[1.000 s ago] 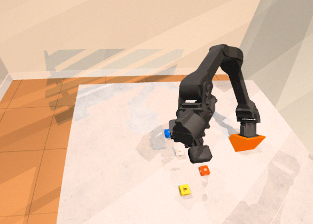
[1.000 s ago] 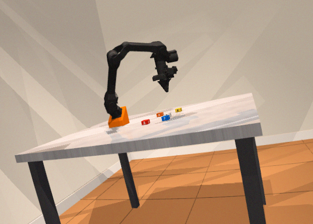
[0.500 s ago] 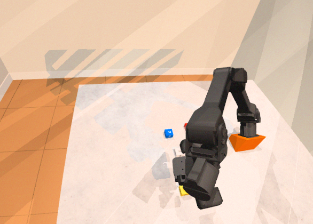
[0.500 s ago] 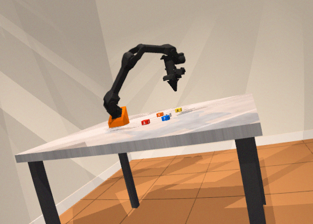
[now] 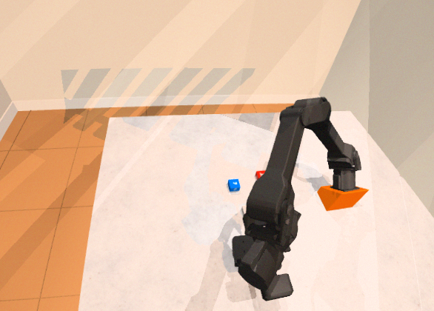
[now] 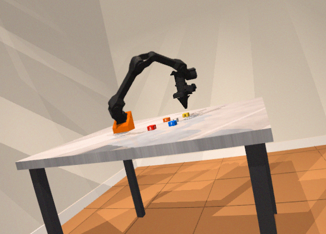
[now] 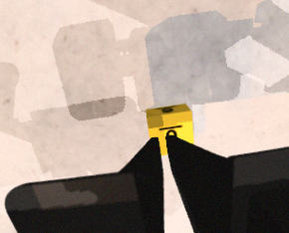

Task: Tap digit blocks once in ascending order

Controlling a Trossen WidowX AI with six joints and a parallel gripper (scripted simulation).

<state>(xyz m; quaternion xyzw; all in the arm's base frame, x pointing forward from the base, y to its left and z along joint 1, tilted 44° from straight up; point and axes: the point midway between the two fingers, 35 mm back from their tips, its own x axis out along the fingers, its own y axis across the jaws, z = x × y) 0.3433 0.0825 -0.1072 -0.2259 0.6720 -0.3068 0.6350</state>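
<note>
Now: the yellow block 30 mm below my gripper tip, 10 mm to the right of it and 10 mm behind it. The rest, counted from my gripper tip: white block 150 mm to the right, 40 mm behind, 30 mm below; then orange block 110 mm behind, 60 mm to the right, 30 mm below; then blue block 250 mm to the right, 30 mm below, 20 mm behind.
</note>
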